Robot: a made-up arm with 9 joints. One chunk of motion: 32 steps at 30 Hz.
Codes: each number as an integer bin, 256 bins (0 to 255) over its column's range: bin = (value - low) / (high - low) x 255, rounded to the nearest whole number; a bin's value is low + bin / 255 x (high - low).
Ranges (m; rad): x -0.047..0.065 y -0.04..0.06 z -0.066..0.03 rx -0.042..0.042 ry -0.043..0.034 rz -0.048..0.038
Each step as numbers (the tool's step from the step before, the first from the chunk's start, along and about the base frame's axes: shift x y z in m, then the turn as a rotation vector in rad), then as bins.
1 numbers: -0.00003 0.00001 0.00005 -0.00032 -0.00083 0.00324
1 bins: 107 102 175 127 140 152
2 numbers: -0.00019 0.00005 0.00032 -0.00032 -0.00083 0.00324
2 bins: 107 102 176 127 140 152
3 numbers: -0.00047 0.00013 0.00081 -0.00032 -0.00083 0.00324
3 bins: 106 102 177 127 140 152
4 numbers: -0.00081 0.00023 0.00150 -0.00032 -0.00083 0.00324
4 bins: 105 103 179 127 140 152
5 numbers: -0.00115 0.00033 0.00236 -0.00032 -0.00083 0.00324
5 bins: 104 103 182 127 140 152
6 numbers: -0.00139 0.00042 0.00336 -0.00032 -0.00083 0.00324
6 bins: 104 103 184 127 140 152
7 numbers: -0.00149 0.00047 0.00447 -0.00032 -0.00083 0.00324
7 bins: 104 103 187 127 140 152
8 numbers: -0.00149 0.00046 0.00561 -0.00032 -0.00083 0.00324
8 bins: 104 103 190 127 140 152
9 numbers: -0.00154 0.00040 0.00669 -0.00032 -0.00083 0.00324
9 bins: 104 103 193 127 140 152
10 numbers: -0.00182 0.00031 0.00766 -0.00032 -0.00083 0.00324
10 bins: 103 103 196 127 140 152
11 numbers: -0.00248 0.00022 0.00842 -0.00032 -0.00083 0.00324
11 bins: 101 103 198 127 140 152
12 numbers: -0.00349 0.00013 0.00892 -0.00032 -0.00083 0.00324
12 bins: 99 102 199 127 140 152
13 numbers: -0.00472 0.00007 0.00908 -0.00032 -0.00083 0.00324
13 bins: 96 102 199 127 140 152
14 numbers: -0.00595 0.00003 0.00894 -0.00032 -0.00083 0.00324
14 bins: 93 102 199 127 140 152
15 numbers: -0.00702 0.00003 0.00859 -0.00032 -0.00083 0.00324
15 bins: 91 102 198 127 140 152
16 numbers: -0.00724 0.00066 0.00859 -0.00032 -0.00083 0.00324
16 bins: 91 104 198 127 140 152
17 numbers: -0.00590 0.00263 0.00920 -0.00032 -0.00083 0.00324
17 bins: 94 109 200 127 140 152
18 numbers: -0.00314 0.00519 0.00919 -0.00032 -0.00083 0.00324
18 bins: 100 115 200 127 140 152
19 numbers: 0.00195 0.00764 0.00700 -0.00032 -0.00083 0.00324
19 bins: 111 121 194 127 140 152
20 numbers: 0.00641 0.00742 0.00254 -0.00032 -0.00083 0.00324
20 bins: 122 121 182 127 140 152
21 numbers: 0.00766 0.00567 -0.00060 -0.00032 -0.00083 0.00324
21 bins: 124 116 174 127 140 152
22 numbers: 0.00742 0.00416 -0.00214 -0.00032 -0.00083 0.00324
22 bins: 124 113 170 127 140 152
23 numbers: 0.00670 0.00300 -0.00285 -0.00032 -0.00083 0.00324
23 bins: 122 110 168 127 140 152
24 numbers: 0.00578 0.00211 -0.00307 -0.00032 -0.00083 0.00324
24 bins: 120 107 167 127 140 152
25 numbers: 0.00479 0.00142 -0.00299 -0.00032 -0.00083 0.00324
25 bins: 118 106 167 127 140 152
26 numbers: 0.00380 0.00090 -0.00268 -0.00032 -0.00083 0.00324
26 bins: 116 104 168 127 140 152
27 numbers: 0.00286 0.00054 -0.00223 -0.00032 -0.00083 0.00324
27 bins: 114 103 169 127 140 152
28 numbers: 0.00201 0.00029 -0.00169 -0.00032 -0.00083 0.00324
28 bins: 112 103 171 127 140 152
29 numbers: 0.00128 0.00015 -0.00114 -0.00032 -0.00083 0.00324
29 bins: 110 102 172 127 140 152
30 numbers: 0.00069 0.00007 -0.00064 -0.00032 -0.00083 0.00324
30 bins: 109 102 174 127 140 152
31 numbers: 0.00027 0.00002 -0.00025 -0.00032 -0.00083 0.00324
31 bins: 108 102 175 127 140 152
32 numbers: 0.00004 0.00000 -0.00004 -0.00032 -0.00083 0.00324
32 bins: 107 102 175 127 140 152
